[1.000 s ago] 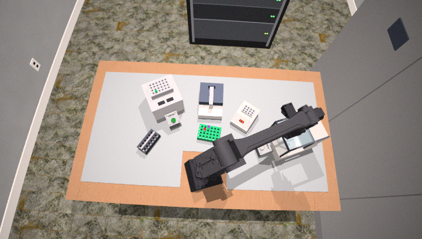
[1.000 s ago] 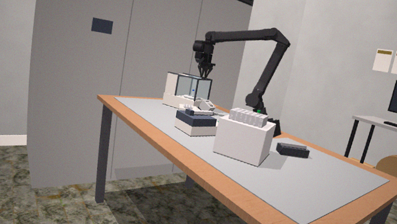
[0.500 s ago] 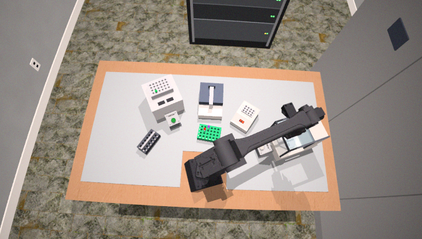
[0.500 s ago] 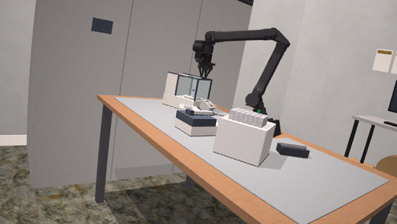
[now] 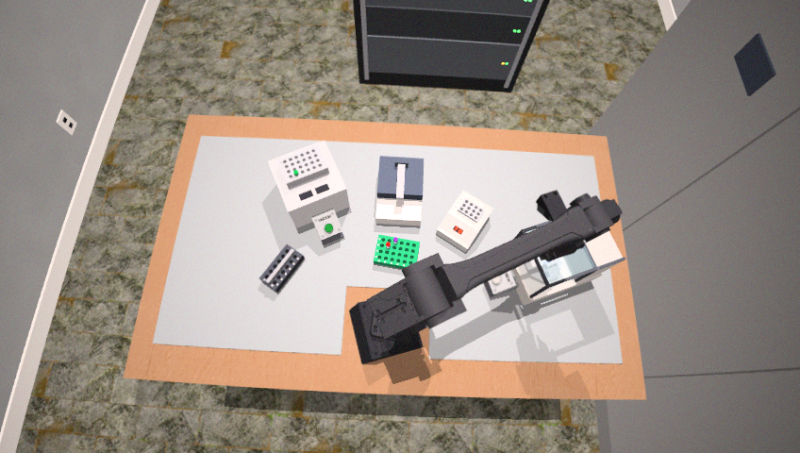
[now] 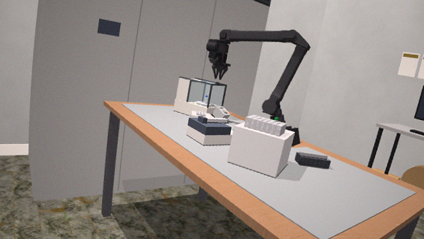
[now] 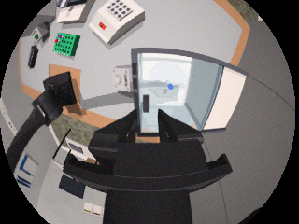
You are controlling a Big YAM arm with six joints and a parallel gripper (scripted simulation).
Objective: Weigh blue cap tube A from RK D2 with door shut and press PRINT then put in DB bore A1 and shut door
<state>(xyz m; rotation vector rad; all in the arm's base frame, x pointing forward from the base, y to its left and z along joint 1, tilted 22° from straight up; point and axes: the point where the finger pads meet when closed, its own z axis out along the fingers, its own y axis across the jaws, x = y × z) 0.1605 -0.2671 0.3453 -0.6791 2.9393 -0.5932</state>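
Right now my hand is 40 mm above the balance door, 20 mm to the left of it and 10 mm short of it. From my hand the other things lie so: green rack RK: 380 mm to the left, 230 mm below, 30 mm ahead; white print key: 180 mm below, 80 mm to the left, 40 mm behind; dry block DB: 220 mm below, 180 mm to the left, 150 mm ahead.
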